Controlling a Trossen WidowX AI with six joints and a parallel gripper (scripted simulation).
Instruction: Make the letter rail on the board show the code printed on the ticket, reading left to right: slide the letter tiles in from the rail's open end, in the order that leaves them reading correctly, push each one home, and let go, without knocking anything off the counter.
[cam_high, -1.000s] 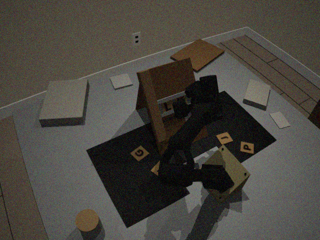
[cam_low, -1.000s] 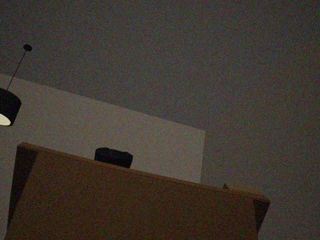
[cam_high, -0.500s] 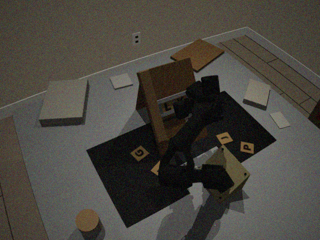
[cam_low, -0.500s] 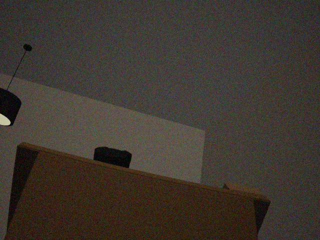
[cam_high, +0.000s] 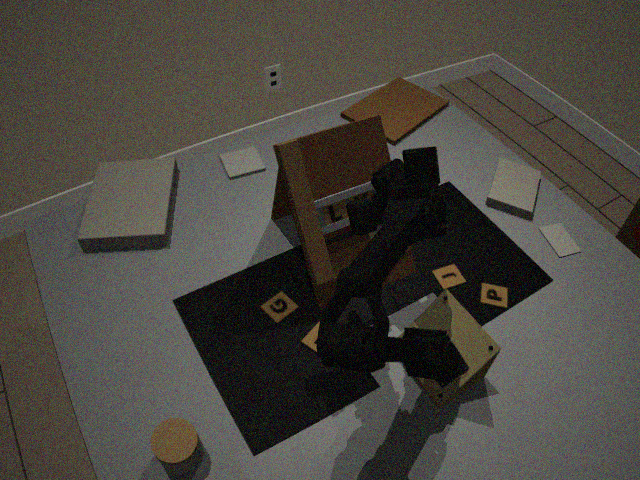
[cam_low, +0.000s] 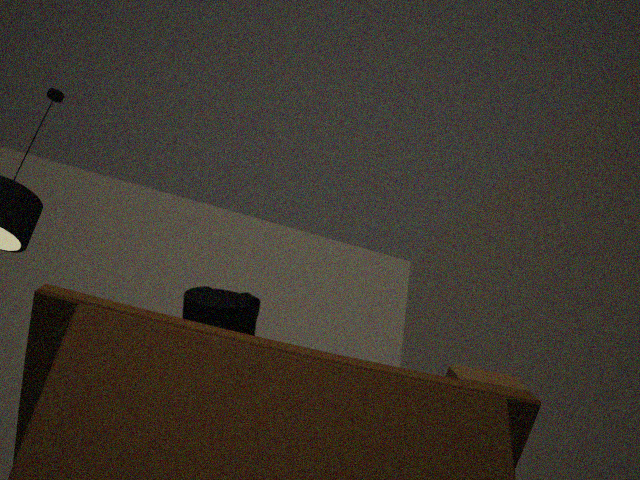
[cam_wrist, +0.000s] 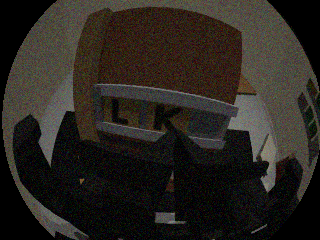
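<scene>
Now: the j tile 190 mm below my gripper tip, 150 mm to the right of it and 120 mm behind it. Also, from my gripper tip: y tile 190 mm below, 180 mm to the left, 140 mm behind; then white ticket 100 mm below, 40 mm to the right, 20 mm behind; then black mat 190 mm below, 110 mm behind, 20 mm to the left.
</scene>
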